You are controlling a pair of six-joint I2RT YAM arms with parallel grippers.
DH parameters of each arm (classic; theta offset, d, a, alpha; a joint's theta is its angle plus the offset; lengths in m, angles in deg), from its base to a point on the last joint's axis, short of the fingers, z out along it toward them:
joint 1: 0 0.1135 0.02 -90
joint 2: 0 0 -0.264 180
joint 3: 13.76 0 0.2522 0
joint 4: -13.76 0 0.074 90
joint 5: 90 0 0 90
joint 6: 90 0.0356 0 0
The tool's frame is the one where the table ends.
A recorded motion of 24 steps. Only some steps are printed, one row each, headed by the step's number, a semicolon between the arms.
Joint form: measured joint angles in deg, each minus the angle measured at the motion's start. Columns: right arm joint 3, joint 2, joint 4, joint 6, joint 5, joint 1; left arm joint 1, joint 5, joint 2, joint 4, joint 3, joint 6.
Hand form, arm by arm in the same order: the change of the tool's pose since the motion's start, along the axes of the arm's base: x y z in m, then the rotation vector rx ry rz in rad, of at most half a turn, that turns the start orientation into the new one. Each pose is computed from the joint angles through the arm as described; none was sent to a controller.
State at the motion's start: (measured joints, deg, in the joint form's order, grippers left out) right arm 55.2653 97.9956 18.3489 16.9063 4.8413 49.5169; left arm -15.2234 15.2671 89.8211 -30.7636 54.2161 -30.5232
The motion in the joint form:
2: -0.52 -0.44 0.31 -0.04 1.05 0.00; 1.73 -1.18 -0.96 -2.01 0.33 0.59
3: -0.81 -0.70 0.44 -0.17 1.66 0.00; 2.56 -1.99 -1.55 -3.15 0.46 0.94
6: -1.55 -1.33 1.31 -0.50 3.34 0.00; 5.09 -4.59 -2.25 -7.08 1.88 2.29
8: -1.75 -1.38 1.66 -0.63 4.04 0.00; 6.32 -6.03 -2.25 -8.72 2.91 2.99
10: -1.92 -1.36 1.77 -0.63 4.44 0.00; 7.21 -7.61 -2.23 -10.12 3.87 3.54
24: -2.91 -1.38 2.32 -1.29 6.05 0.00; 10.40 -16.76 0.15 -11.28 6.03 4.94
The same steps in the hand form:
2: -0.0008 -0.0020 0.0004 -0.0023 -0.0088 -0.0164; -0.0008 0.0101 0.0045 0.0246 0.0040 0.0292
3: -0.0013 -0.0032 0.0006 -0.0053 -0.0146 -0.0252; -0.0019 0.0152 0.0070 0.0409 0.0062 0.0436
6: -0.0023 -0.0058 0.0019 -0.0067 -0.0357 -0.0498; -0.0019 0.0299 0.0142 0.0961 0.0219 0.0829
8: -0.0022 -0.0065 0.0018 -0.0088 -0.0429 -0.0602; -0.0003 0.0368 0.0179 0.1248 0.0255 0.1020
10: -0.0023 -0.0069 0.0009 -0.0117 -0.0442 -0.0665; 0.0010 0.0421 0.0215 0.1545 0.0272 0.1182
24: -0.0033 -0.0096 -0.0035 -0.0330 -0.0551 -0.0874; 0.0118 0.0629 0.0196 0.3142 0.0290 0.2042

